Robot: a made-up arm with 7 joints.
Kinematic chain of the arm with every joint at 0, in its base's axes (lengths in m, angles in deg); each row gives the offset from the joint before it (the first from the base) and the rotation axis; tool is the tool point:
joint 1: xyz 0 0 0.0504 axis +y
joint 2: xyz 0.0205 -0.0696 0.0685 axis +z
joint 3: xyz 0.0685 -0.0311 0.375 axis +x
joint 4: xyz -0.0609 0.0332 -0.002 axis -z
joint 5: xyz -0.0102 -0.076 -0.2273 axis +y
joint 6: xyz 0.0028 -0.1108 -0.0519 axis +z
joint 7: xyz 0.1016 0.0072 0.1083 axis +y
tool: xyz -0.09 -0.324 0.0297
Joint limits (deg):
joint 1: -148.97..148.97
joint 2: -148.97..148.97
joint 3: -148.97..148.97
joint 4: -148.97..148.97
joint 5: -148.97..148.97
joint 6: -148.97..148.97
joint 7: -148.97..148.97
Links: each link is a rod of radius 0.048 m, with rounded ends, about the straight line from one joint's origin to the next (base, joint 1, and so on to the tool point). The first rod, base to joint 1, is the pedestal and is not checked.
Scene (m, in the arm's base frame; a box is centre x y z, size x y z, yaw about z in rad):
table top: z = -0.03
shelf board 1: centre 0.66 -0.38 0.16 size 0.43 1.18 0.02 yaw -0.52
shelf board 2: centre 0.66 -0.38 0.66 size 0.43 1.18 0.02 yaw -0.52
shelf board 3: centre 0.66 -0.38 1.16 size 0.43 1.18 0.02 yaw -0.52
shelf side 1: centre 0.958 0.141 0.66 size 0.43 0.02 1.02 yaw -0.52
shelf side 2: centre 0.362 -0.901 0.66 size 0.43 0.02 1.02 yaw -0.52
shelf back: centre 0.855 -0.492 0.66 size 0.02 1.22 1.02 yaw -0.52
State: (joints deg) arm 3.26 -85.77 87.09 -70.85 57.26 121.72 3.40
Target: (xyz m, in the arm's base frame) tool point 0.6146 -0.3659 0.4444
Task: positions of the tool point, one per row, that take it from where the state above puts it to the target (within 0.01 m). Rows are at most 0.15 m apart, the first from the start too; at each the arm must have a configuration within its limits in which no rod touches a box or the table.
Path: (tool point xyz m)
1: 0.4149 -0.1504 0.6099
2: 0.3726 -0.1766 0.5315
3: 0.3196 -0.1970 0.4444
4: 0.4258 -0.2568 0.4613
5: 0.5252 -0.3146 0.4610
6: 0.6146 -0.3659 0.4444

